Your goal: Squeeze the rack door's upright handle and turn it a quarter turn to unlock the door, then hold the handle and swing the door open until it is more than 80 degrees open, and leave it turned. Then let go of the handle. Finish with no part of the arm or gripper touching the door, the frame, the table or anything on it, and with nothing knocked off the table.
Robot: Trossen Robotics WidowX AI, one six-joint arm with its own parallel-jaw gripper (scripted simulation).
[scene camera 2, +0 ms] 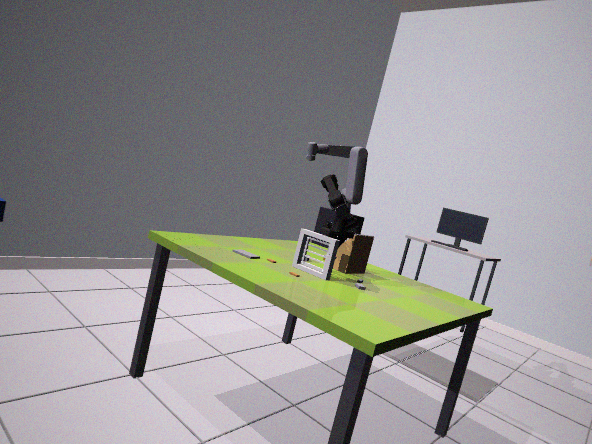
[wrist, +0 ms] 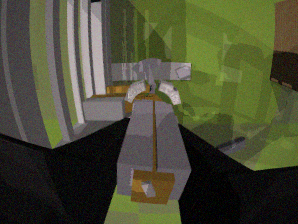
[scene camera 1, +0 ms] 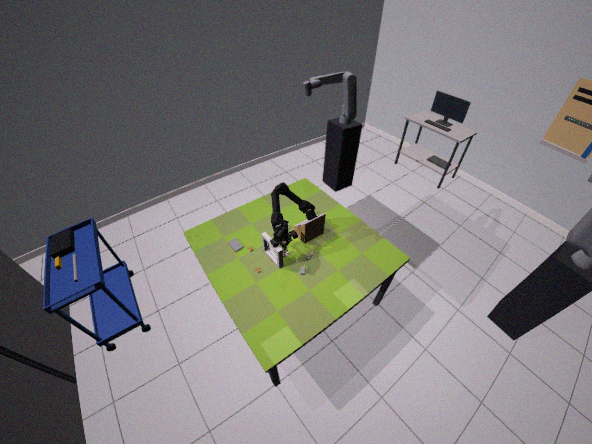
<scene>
In view: my gripper (wrist: 151, 127) and a slatted door (wrist: 111, 102).
</scene>
